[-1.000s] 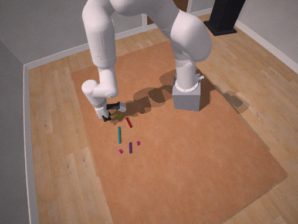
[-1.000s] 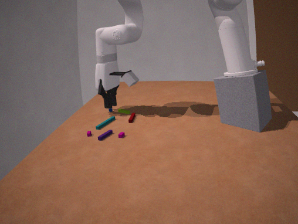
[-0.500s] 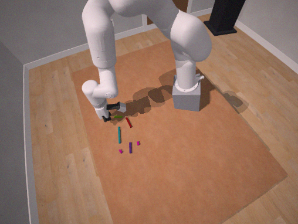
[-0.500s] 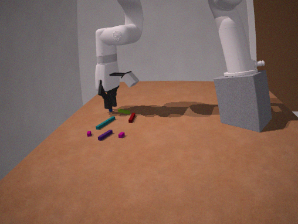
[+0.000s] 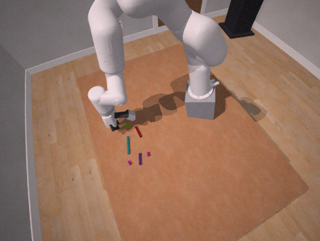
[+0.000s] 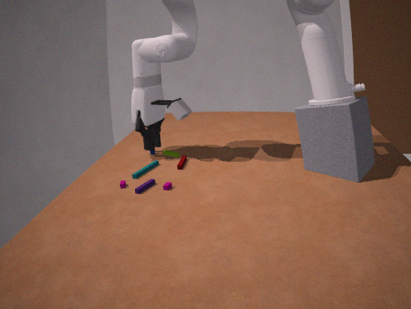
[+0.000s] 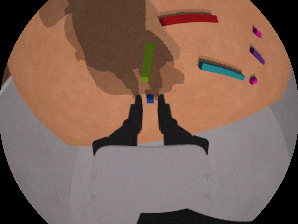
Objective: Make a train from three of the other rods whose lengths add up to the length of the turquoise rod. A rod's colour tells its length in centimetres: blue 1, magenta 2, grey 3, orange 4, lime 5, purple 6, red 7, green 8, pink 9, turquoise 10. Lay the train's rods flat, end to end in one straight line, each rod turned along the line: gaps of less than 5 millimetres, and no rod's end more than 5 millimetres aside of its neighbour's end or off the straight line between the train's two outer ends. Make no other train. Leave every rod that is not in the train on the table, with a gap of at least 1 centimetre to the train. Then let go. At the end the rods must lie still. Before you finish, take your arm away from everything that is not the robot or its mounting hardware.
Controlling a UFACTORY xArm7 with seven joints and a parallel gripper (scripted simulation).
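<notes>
Right now the blue rod is 3 cm below my hand. From my hand the other things lie so: lime rod (6 cm behind, 3 cm below); then turquoise rod (12 cm to the left, 4 cm behind, 3 cm below); then red rod (11 cm behind, 6 cm to the left, 3 cm below).
</notes>
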